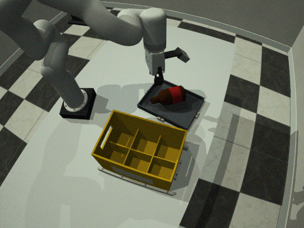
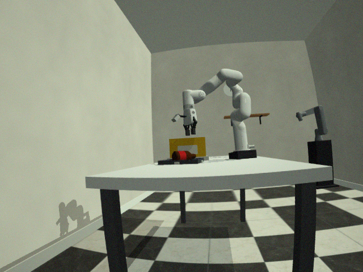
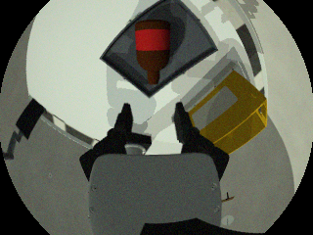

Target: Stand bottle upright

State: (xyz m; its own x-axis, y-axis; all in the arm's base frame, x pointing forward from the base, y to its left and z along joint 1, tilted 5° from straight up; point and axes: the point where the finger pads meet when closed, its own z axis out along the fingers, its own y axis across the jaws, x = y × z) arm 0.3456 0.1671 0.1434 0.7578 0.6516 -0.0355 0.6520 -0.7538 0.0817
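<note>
Now: the brown bottle 40 mm ahead of my hand, 30 mm to the left of it and 150 mm below it. Also, from my hand: dark grey tray (60 mm ahead, 30 mm to the left, 180 mm below); then yellow crate (60 mm ahead, 270 mm to the right, 110 mm below).
</note>
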